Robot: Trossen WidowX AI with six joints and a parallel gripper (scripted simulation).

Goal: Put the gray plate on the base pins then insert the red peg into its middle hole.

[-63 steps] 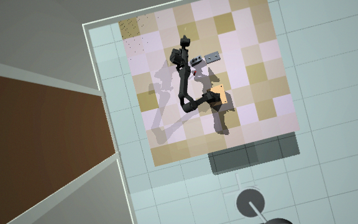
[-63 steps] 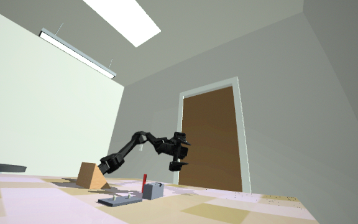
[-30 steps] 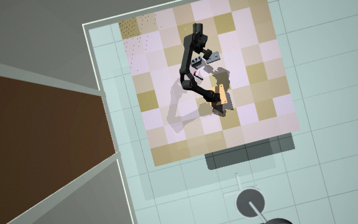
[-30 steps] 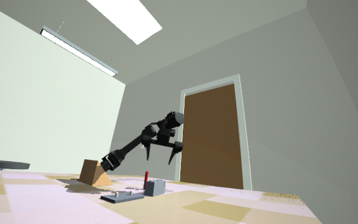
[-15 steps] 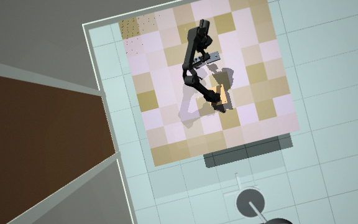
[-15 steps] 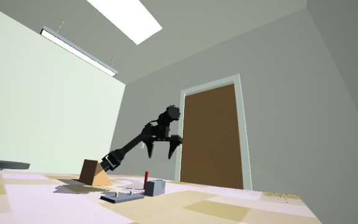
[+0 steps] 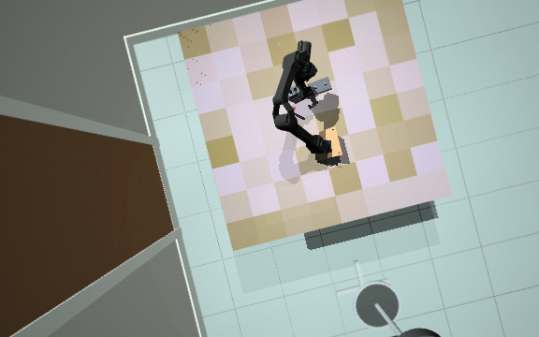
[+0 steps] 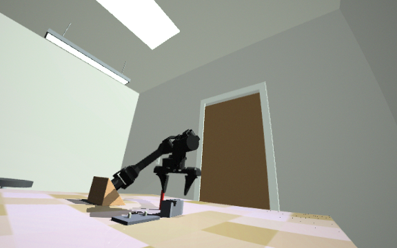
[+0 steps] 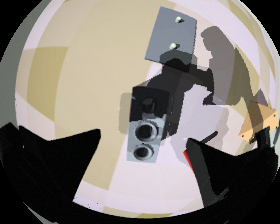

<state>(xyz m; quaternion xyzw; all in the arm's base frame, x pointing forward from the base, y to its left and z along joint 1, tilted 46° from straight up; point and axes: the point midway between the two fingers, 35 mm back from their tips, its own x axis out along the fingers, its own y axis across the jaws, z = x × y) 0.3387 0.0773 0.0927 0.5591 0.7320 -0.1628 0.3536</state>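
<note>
The gray plate lies 3 cm below my gripper tip. Round my gripper tip: red peg 11 cm behind, 3 cm to the left, 3 cm below; then pin base 2 cm ahead, 15 cm to the right, 6 cm below.
</note>
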